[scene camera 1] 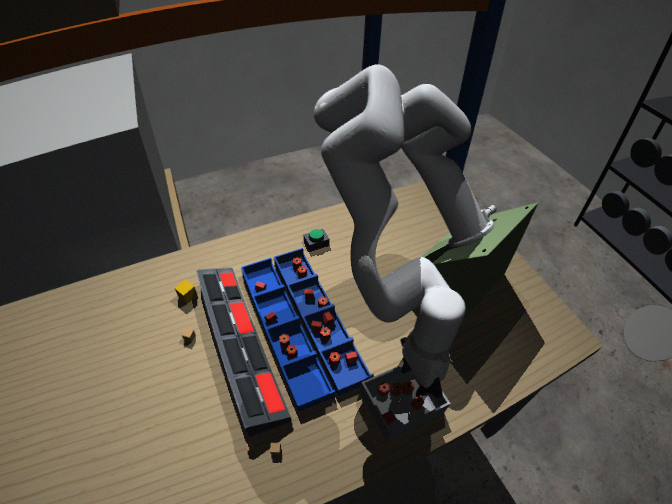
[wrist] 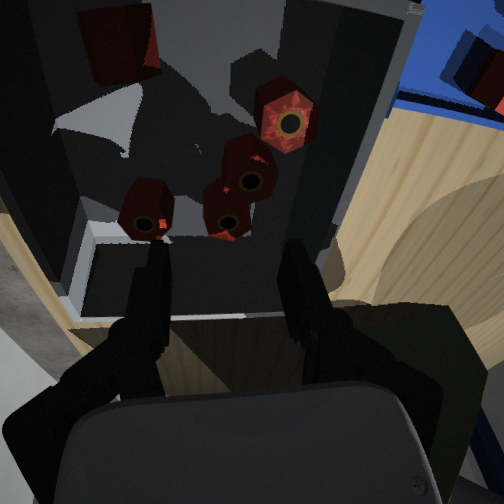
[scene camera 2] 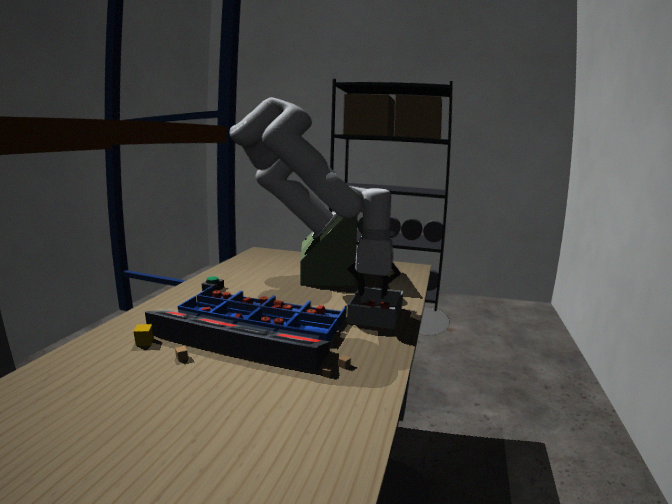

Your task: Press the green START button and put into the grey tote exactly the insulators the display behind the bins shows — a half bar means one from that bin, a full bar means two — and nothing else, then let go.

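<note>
The grey tote sits at the near end of the blue bins and also shows in the wrist view. Several red insulators lie inside it, among them a hexagonal one and a block-shaped one. My gripper hangs open and empty just above the tote's rim; it is partly hidden by the wrist in scene camera 1. The display behind the bins shows a half red bar and two full red bars. The green START button stands at the bins' far end.
A yellow cube and two small tan cubes lie on the table near the display. The green arm base stands to the right. The table edge runs just beyond the tote. A black shelf rack stands behind.
</note>
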